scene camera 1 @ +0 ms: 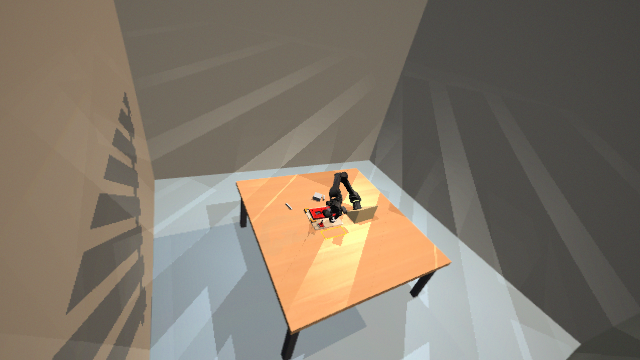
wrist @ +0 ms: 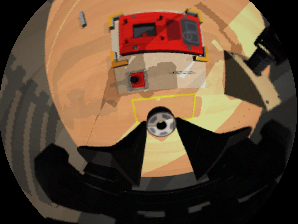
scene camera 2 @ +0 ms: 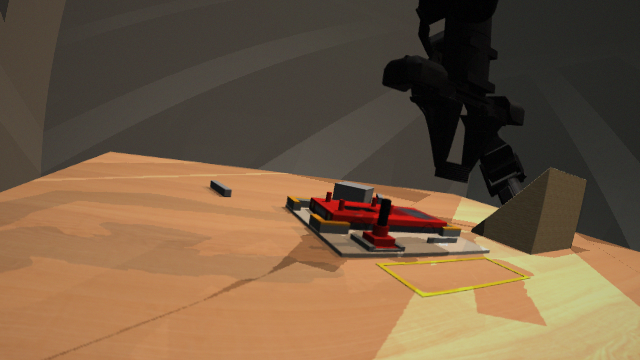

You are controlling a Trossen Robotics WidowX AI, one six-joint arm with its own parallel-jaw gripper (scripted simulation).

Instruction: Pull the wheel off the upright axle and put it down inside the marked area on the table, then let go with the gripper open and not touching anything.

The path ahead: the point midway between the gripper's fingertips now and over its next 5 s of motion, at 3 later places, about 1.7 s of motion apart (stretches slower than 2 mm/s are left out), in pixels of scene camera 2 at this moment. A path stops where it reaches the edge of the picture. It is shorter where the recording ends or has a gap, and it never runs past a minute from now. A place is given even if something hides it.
My gripper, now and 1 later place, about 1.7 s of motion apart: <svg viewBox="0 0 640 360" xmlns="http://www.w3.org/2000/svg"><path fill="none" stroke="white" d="M452 171L465 260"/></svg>
